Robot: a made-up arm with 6 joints.
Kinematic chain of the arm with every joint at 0, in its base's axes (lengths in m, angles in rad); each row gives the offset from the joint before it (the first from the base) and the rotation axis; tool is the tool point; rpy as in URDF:
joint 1: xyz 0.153 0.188 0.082 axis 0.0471 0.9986 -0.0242
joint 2: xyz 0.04 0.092 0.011 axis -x
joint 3: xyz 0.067 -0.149 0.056 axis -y
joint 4: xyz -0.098 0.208 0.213 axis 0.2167 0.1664 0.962
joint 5: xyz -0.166 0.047 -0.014 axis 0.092 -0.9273 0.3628
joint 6: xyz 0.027 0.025 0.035 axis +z
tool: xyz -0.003 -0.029 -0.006 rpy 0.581 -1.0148 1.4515
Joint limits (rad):
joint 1: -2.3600..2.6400
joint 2: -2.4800..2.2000
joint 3: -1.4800..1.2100
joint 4: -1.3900..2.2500
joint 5: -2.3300..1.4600
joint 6: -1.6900..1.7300
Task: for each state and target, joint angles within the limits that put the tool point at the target. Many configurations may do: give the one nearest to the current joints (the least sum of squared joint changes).
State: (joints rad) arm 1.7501 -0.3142 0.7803 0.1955 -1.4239 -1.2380
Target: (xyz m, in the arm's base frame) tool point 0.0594 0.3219 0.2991
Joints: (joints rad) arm 0.8780 -0.3010 0.8003 0.4547 -1.0959 -1.2716
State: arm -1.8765 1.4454 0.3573 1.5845 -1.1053 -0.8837
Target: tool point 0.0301 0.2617 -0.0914
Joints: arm -1.5931 0.6799 0.8766 1.5991 -0.9600 -0.9732
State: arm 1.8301 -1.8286 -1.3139 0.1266 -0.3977 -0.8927
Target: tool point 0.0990 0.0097 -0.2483
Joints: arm 2.2305 -1.6370 -1.4800 -0.5998 -0.6927 -0.7837
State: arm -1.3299 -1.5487 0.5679 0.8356 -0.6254 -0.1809
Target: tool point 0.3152 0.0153 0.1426
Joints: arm -1.9056 -2.0023 -0.2255 1.3122 -0.6132 -0.1641
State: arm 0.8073 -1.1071 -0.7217 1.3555 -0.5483 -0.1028
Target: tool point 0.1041 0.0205 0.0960
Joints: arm 0.7726 -1.4073 0.0946 1.6310 -0.8280 0.0786
